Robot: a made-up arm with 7 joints.
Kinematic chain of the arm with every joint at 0, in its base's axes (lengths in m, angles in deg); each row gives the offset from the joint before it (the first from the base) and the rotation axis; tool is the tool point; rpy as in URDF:
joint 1: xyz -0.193 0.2 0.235 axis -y
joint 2: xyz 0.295 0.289 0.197 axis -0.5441 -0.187 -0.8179
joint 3: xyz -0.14 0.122 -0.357 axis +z
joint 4: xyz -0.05 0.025 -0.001 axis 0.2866 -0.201 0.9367
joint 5: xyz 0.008 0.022 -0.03 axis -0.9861 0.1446 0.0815
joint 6: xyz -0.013 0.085 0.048 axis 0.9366 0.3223 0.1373
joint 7: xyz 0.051 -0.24 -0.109 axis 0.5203 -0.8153 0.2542
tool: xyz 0.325 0.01 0.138 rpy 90 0 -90
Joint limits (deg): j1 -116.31..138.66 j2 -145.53..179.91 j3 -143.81..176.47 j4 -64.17..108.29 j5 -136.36..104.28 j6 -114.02..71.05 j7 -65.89..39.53
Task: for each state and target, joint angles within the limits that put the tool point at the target. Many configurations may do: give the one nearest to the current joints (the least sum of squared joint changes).
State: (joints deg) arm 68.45 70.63 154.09 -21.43 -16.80 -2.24 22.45
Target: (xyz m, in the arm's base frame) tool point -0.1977 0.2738 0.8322
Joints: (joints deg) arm 100.74 94.66 139.16 -37.89 -31.79 -0.75 25.50
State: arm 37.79 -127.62 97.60 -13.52 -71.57 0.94 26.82
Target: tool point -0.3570 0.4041 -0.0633
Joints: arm 93.56 -145.53 77.03 -16.72 -74.78 24.51 39.53
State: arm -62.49 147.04 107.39 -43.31 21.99 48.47 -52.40
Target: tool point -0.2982 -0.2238 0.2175
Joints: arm -63.75 138.14 117.92 -40.94 22.76 44.26 -54.73
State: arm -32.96 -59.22 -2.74 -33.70 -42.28 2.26 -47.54
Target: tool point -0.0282 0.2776 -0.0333
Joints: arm -14.61 -45.45 -8.00 -49.17 -29.63 -30.65 -35.80
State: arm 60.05 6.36 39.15 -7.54 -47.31 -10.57 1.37
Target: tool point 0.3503 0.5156 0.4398
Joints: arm 44.13 12.44 36.98 -10.10 -52.64 -5.26 -5.99
